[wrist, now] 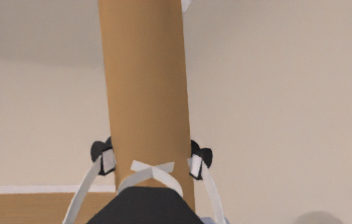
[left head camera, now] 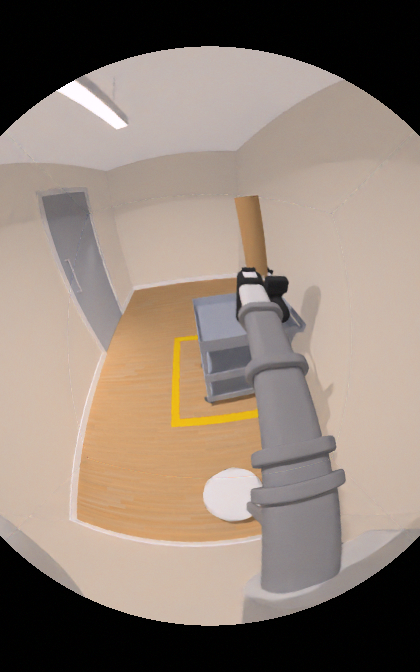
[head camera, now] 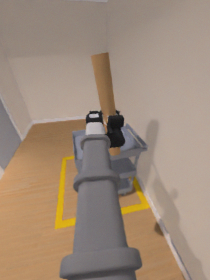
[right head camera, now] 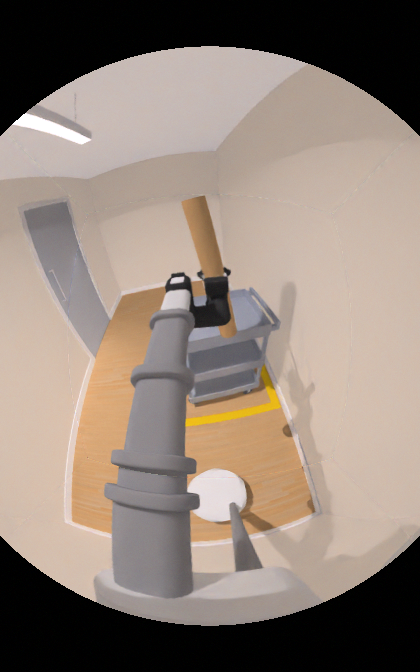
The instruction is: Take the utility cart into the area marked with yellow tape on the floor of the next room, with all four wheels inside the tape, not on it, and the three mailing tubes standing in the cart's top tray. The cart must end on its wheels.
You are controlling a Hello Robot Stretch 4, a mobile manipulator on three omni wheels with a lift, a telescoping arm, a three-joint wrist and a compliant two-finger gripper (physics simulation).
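Frame: origin at the robot's base, x up, y back, z right, level; millimetres.
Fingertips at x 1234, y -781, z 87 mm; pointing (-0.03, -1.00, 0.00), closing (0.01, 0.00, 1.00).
Note:
A point is followed by its place in that frame.
My gripper (right head camera: 214, 273) (wrist: 153, 150) @(x 1234, y -781, z 87 mm) is shut on a brown mailing tube (head camera: 104, 82) @(x 1414, y -718, z 58 mm) (left head camera: 251, 232) (right head camera: 204, 235) (wrist: 146, 90) @(x 1303, y -715, z 77 mm), held nearly upright with a slight lean. In the right head view the tube's lower end overlaps the near side of the cart's top tray; its exact distance from the tray is unclear. The grey-blue utility cart (head camera: 132, 151) @(x 808, y -866, z 324 mm) (left head camera: 215, 344) (right head camera: 250, 334) stands upright beyond the gripper. Its near casters are inside the yellow tape (head camera: 61, 192) @(x -28, y -1022, z -529 mm) (left head camera: 176, 382) (right head camera: 225, 415); the far casters are hidden. The other two tubes do not show in these views.
A wall (head camera: 175, 100) @(x 1245, y -930, z 621 mm) (right head camera: 300, 225) runs close along the cart's right side, where the cart's handle is. A grey door (left head camera: 75, 260) (right head camera: 65, 270) is in the left wall. A white disc (left head camera: 230, 495) (right head camera: 217, 495) shows low down beside my arm.

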